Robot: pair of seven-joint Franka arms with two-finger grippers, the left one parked.
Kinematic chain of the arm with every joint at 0, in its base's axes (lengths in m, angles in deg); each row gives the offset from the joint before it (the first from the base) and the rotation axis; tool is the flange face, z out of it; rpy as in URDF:
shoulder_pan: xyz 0 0 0.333 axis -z
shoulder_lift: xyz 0 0 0 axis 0.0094 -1 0
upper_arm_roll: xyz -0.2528 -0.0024 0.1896 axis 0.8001 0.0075 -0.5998
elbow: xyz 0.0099 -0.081 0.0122 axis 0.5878 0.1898 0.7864
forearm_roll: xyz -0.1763 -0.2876 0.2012 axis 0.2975 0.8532 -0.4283
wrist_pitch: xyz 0 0 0 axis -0.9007 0.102 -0.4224
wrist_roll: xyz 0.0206 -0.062 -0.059 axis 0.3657 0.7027 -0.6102
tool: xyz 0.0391 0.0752 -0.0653 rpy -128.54 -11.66 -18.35
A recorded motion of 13 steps. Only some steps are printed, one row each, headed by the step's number.
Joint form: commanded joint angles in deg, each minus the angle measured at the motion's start. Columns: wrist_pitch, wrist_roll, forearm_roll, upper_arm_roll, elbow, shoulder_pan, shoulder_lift.
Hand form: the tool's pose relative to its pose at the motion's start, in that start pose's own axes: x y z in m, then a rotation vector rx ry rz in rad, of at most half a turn. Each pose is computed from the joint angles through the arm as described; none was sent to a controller.
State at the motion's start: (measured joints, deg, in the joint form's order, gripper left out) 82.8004 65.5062 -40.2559 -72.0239 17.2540 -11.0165 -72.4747
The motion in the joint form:
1: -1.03 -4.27 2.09 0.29 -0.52 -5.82 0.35
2: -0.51 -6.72 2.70 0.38 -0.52 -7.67 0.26
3: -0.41 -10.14 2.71 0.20 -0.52 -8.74 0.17
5: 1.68 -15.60 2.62 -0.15 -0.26 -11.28 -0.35
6: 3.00 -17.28 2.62 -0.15 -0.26 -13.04 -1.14
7: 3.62 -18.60 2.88 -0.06 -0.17 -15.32 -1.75
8: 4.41 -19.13 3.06 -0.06 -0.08 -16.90 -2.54
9: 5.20 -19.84 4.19 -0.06 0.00 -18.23 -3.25
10: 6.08 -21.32 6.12 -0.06 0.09 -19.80 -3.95
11: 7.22 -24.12 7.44 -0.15 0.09 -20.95 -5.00
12: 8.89 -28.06 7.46 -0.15 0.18 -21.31 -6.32
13: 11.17 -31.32 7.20 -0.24 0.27 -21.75 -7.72
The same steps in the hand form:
1: -0.0009 -0.0614 -0.0012 -0.0341 -0.0153 -0.1766
2: -0.0003 -0.0807 0.0007 -0.0453 -0.0119 -0.2514
3: -0.0006 -0.0947 0.0029 -0.0438 -0.0145 -0.3326
5: 0.0017 -0.1273 0.0108 -0.0429 0.0034 -0.4773
6: 0.0039 -0.1477 0.0198 -0.0450 0.0100 -0.5369
7: 0.0025 -0.1727 0.0288 -0.0496 0.0051 -0.5985
8: 0.0024 -0.1908 0.0393 -0.0531 0.0013 -0.6352
9: 0.0025 -0.2046 0.0483 -0.0733 -0.0031 -0.6743
10: 0.0017 -0.2203 0.0574 -0.1073 -0.0084 -0.7345
11: 0.0029 -0.2332 0.0692 -0.1310 -0.0136 -0.8106
12: 0.0073 -0.2383 0.0838 -0.1347 -0.0141 -0.8872
13: 0.0118 -0.2458 0.0987 -0.1348 -0.0034 -0.9540

